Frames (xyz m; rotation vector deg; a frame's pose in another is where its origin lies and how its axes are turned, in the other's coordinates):
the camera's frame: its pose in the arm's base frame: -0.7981 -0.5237 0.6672 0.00 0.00 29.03
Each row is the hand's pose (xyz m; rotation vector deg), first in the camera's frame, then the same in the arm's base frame.
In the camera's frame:
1: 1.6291 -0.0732 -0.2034 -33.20 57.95 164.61
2: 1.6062 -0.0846 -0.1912 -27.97 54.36 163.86
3: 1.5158 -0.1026 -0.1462 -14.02 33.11 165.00
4: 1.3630 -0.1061 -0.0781 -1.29 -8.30 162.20
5: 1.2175 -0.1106 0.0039 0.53 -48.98 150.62
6: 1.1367 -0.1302 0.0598 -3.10 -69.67 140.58
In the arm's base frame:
1: 0.6619 0.2028 0.4638 41.79 -42.79 -143.53
2: 0.6474 0.1818 0.4760 37.41 -41.92 -147.59
3: 0.5771 0.1222 0.5210 21.22 -27.69 -158.98
4: 0.4451 0.0449 0.5891 -0.86 8.62 -168.37
5: 0.3201 -0.0296 0.6711 -13.82 51.09 -165.73
6: 0.2590 -0.0859 0.7270 -15.98 75.41 -159.31

